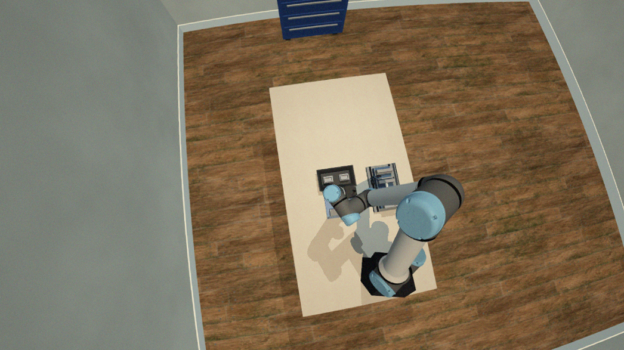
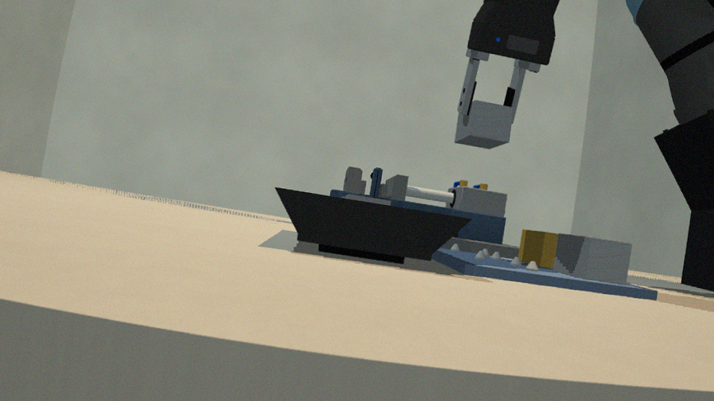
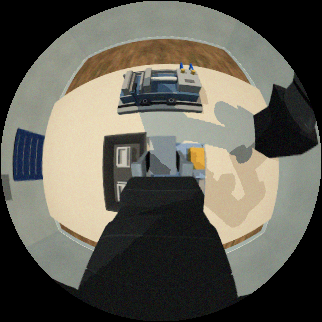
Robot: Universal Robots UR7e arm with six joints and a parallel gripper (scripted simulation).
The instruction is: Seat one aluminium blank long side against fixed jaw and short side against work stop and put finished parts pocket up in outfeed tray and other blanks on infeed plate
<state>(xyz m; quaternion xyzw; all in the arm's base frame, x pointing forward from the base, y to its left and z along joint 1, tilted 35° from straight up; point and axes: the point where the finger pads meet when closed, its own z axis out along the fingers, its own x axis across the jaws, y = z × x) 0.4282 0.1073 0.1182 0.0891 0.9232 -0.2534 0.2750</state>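
My hand is 90 mm past the brass blank and 140 mm above it. Also, from my hand: hose end block (120 mm behind, 250 mm to the right, 90 mm below); vise (30 mm behind, 270 mm to the right, 130 mm below).
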